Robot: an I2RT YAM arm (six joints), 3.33 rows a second.
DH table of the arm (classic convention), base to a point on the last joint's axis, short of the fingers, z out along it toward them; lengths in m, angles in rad. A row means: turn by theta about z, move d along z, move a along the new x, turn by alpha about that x. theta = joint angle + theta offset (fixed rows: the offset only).
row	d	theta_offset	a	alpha
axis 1	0.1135	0	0.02	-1.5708
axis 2	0	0	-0.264	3.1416
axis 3	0	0.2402	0.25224	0
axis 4	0	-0.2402	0.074	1.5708
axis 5	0	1.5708	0	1.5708
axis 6	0.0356	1.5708	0	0
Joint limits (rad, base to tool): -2.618..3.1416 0..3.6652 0..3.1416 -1.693..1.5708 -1.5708..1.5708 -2.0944..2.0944
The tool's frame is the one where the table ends.
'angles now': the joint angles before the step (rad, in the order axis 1, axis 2, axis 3, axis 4, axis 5, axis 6). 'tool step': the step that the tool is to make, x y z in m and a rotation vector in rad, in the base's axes. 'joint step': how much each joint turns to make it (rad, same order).
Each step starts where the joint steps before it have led.
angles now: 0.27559, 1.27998, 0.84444, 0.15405, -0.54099, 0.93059
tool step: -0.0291, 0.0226, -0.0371, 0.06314, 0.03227, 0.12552
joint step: 0.10466, -0.03117, -0.18654, 0.18416, -0.03869, 0.07333
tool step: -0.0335, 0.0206, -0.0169, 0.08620, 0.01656, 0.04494
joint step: 0.13296, -0.05455, -0.14167, 0.17110, 0.06832, 0.11864
